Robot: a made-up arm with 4 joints. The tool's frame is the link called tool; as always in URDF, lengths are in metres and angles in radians.
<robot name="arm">
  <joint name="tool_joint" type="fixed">
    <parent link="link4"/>
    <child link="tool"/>
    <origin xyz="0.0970 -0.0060 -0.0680" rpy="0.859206 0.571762 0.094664"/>
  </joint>
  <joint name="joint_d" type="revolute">
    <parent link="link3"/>
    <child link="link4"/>
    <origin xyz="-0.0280 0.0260 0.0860"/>
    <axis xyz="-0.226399 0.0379 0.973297"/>
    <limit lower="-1.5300" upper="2.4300" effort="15" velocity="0.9"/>
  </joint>
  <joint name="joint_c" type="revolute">
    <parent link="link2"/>
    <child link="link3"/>
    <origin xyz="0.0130 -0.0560 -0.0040"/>
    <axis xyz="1 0 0"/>
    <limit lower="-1.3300" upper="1.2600" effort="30" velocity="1.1"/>
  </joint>
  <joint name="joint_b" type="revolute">
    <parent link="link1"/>
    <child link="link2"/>
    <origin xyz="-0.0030 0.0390 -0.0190"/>
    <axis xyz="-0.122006 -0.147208 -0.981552"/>
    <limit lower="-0.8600" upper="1.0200" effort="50" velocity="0.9"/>
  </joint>
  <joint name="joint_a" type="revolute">
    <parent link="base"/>
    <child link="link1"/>
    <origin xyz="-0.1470 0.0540 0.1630"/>
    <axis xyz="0 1 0"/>
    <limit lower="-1.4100" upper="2.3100" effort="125" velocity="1.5"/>
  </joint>
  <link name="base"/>
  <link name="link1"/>
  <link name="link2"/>
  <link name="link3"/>
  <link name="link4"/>
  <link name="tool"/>
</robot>
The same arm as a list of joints. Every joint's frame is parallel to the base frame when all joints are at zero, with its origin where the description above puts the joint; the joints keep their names.
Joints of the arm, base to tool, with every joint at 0 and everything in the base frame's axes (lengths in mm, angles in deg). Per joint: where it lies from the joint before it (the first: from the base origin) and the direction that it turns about. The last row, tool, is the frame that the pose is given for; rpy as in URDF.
joint_a: axis 0 1 0 xyz -147 54 163
joint_b: axis -0.121994 -0.147193 -0.981556 xyz -3 39 -19
joint_c: axis 1 0 0 xyz 13 -56 -4
joint_d: axis -0.226399 0.0379 0.973297 xyz -28 26 86
tool: xyz 97 -6 -68 rpy 49.23 32.76 5.42
Joint limits (deg, base to tool): -80.79..132.35 -49.27..58.44 -76.2..72.19 -87.66..139.23

